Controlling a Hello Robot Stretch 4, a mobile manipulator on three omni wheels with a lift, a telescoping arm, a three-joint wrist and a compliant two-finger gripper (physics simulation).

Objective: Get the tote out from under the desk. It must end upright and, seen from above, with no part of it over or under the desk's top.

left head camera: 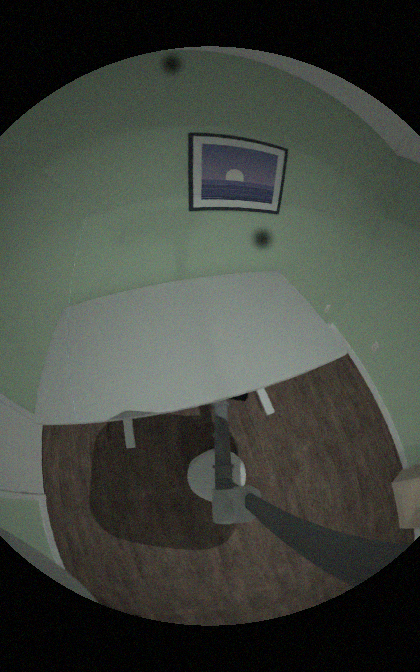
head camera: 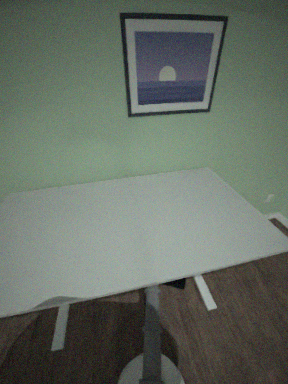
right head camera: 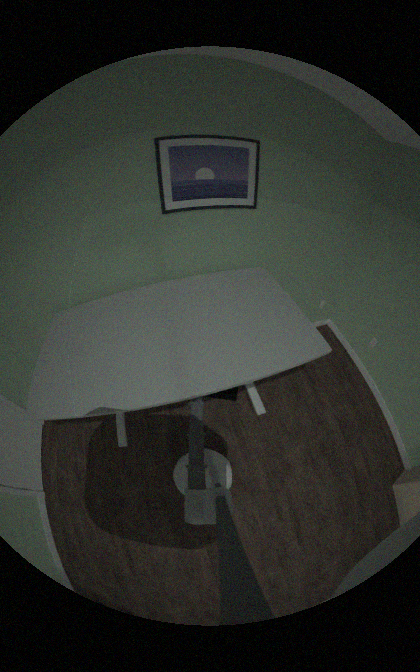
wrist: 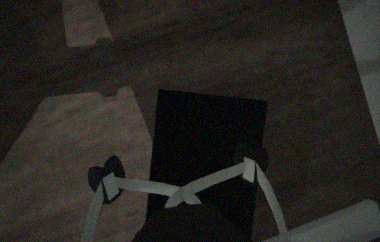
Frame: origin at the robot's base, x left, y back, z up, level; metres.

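Seen in the pictures: gripper, between the fingertips: (wrist: 179,162).
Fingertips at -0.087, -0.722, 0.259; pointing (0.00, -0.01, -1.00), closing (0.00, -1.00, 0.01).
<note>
A point is followed by its place in that frame, as x, y, z.
The black tote (wrist: 210,130) @[-0.090, -0.797, -0.024] lies below the gripper in the wrist view, seen from above. A dark corner of the tote (head camera: 176,283) @[-0.216, -0.654, 0.059] (left head camera: 241,397) @[-0.246, -0.644, 0.040] (right head camera: 226,394) shows under the front edge of the white desk (head camera: 125,225) @[0.144, -0.597, 0.923] (left head camera: 190,345) @[0.133, -0.552, 0.923] (right head camera: 170,340) in the head views; the desktop hides the rest. My gripper (wrist: 179,162) @[-0.087, -0.722, 0.259] is open. In the wrist view its right fingertip overlaps the tote and its left fingertip is over the floor past the tote's left edge. How high the fingers are above the tote is hard to tell. The desk hides the gripper in the head views.
A white desk foot (head camera: 206,292) (left head camera: 266,401) (right head camera: 256,398) stands right of the tote, another foot (head camera: 60,327) (left head camera: 129,433) (right head camera: 121,429) at the left. White bars (wrist: 367,50) @[0.045, -1.141, 0.013] (wrist: 340,224) show at the wrist view's right side. A tan box (left head camera: 407,502) is at the far right.
</note>
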